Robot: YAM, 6 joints.
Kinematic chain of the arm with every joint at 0, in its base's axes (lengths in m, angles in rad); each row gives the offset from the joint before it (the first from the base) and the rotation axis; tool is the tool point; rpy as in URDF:
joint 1: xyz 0 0 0.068 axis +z
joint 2: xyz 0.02 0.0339 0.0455 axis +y
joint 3: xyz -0.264 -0.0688 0 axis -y
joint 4: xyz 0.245 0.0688 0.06 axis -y
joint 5: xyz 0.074 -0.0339 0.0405 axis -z
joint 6: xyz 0.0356 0 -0.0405 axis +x
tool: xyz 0 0 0 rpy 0 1.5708 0
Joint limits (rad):
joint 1: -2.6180..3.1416
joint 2: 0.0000..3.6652
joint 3: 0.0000..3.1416
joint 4: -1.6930..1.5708
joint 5: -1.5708..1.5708
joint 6: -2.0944..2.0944
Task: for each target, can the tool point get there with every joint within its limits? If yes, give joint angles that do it. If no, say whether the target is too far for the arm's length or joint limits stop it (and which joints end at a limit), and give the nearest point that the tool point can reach.
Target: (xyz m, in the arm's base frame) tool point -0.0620 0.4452 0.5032
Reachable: yes | joints 1.7743 2.0372 2.2952 0.1036 0.9636 1.7741
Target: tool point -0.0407 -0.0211 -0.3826
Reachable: no: joint limits stop it (at a limit: joint 1, joint 2) | nearest point -0.0632 -0.0356 -0.3346 | short by 0.055 m
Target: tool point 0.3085 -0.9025 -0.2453
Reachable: no: too far | nearest point 0.1954 -0.5717 -0.1110 | short by 0.374 m
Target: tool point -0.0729 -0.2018 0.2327
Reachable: yes | joints -1.9536 1.1983 0.8573 -0.8574 -0.2187 -0.0526
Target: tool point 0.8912 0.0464 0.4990
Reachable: no: too far | nearest point 0.5916 0.0308 0.3665 | short by 0.328 m
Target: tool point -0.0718 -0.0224 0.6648
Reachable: yes | joints 0.5535 1.1545 2.7517 -0.9053 -0.5521 0.3054
